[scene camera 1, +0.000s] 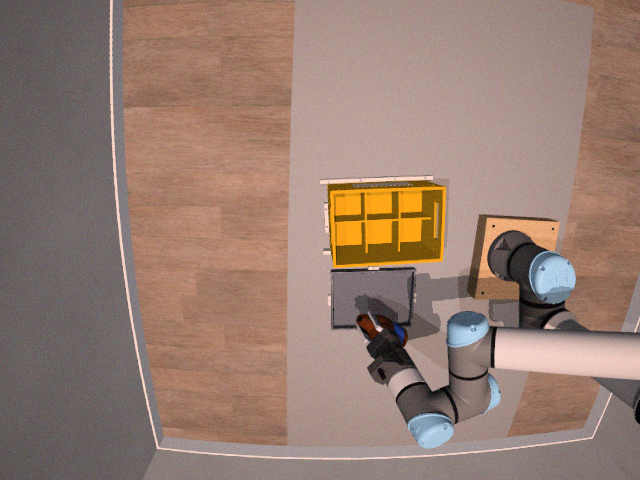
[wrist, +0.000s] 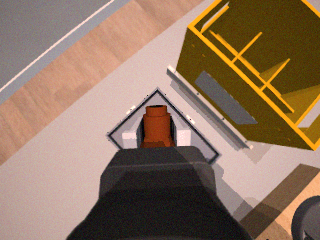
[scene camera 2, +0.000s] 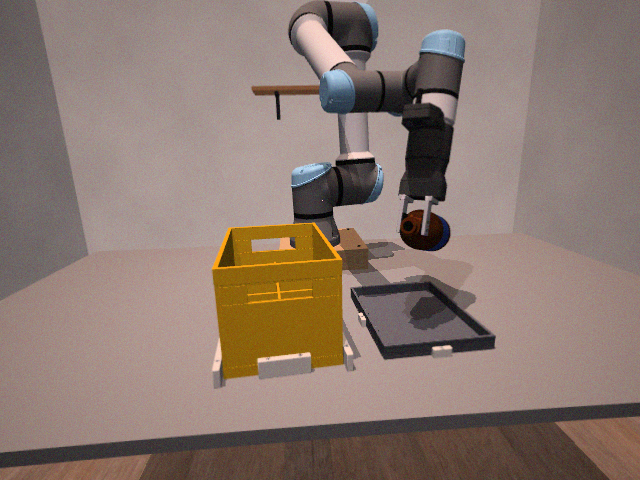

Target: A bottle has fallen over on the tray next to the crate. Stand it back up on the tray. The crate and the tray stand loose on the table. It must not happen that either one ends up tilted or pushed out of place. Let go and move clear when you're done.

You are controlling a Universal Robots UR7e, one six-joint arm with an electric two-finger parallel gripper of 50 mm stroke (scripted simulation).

In view: the gripper [scene camera 2: 411, 234], a dark grey tray [scene camera 2: 395, 313] and a yellow crate [scene camera 2: 248, 330].
The dark grey tray also shows in scene camera 1 [scene camera 1: 390, 294] and in the wrist view [wrist: 157, 97]. The yellow crate shows as well in scene camera 1 [scene camera 1: 391, 237] and in the wrist view [wrist: 268, 111]. The gripper shows as well in scene camera 1 [scene camera 1: 365, 319] and in the wrist view [wrist: 157, 124].
